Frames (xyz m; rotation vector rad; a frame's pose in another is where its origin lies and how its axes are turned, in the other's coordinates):
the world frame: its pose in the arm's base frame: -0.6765 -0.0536 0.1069 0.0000 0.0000 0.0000
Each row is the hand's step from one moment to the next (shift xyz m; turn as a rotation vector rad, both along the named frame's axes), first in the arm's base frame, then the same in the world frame.
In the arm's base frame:
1: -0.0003 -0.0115 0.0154 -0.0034 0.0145 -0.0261
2: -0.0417 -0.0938 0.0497 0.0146 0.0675 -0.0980
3: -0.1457 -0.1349 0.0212 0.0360 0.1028 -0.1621
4: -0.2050 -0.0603 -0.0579 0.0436 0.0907 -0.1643
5: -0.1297 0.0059 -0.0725 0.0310 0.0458 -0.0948
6: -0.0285 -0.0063 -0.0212 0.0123 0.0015 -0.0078
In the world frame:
1: -0.0003 -0.0115 0.0154 -0.0034 0.0145 -0.0261
2: -0.0417 -0.0938 0.0497 0.0146 0.0675 -0.0980
3: -0.1457 -0.1349 0.0212 0.0360 0.1028 -0.1621
4: -0.2050 -0.0603 -0.0579 0.0436 0.0907 -0.1643
5: -0.1297 0.0059 -0.0725 0.0310 0.0458 -0.0948
6: -0.0285 -0.0063 -0.0212 0.0123 0.0015 -0.0078

